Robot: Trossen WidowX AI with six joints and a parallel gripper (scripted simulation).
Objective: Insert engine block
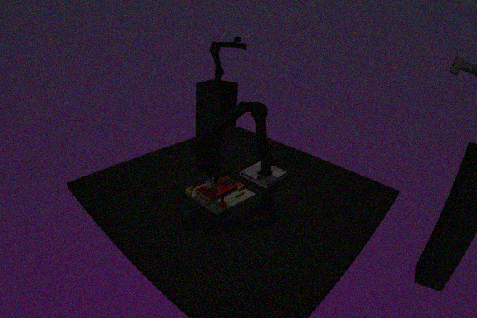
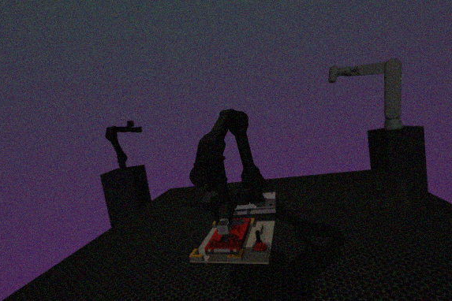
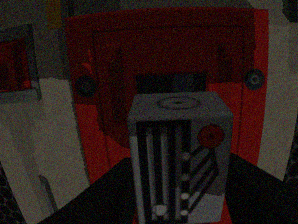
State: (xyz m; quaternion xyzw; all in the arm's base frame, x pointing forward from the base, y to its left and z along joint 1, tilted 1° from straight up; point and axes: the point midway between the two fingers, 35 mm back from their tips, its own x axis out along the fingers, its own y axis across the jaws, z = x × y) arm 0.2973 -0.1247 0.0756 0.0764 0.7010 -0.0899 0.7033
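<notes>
The engine block is 10 mm below my gripper tip.
</notes>
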